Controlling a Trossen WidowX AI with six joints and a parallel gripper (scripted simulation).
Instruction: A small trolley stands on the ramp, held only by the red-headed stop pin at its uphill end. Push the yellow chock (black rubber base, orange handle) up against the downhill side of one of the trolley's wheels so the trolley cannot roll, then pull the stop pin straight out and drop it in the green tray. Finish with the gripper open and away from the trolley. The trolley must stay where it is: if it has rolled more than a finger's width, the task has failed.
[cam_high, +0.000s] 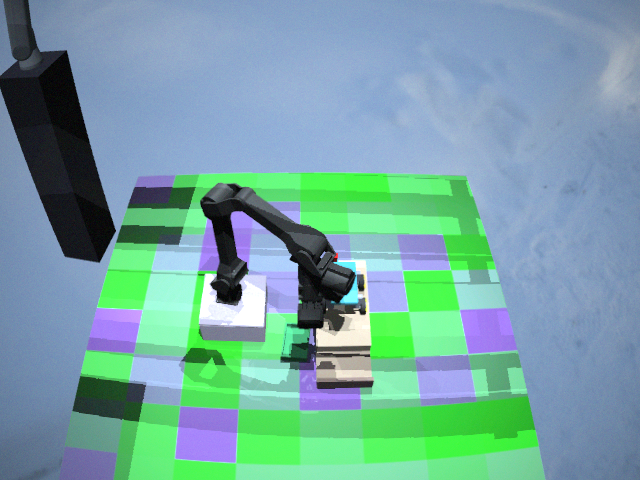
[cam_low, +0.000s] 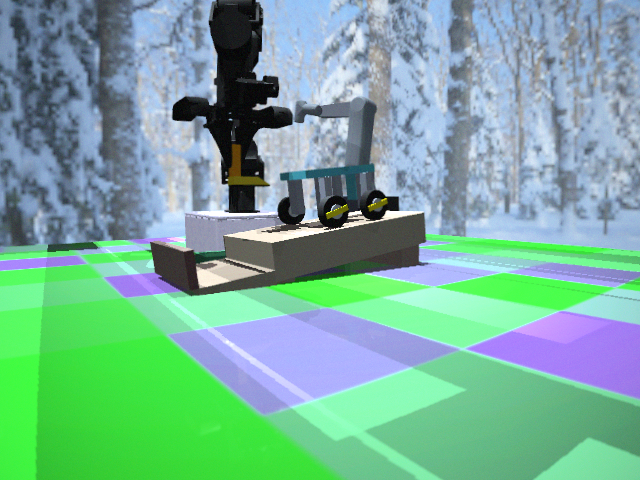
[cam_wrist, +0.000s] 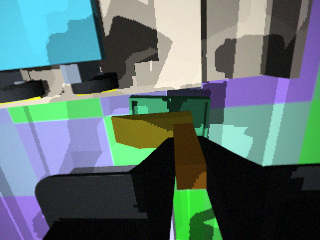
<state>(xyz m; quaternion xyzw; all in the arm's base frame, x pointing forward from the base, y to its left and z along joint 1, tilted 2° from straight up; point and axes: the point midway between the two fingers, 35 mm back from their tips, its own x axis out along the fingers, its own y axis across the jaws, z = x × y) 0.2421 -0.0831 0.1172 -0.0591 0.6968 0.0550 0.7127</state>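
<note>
Right now my gripper tip is 4 cm short of the red-headed stop pin, 22 cm to the right of it and 3 cm above it. The rest, counted from my gripper tip: yellow chock (2 cm to the left, 1 cm below); beige ramp (7 cm ahead, 13 cm to the left, 11 cm below); trolley (7 cm ahead, 13 cm to the left, 5 cm below).
</note>
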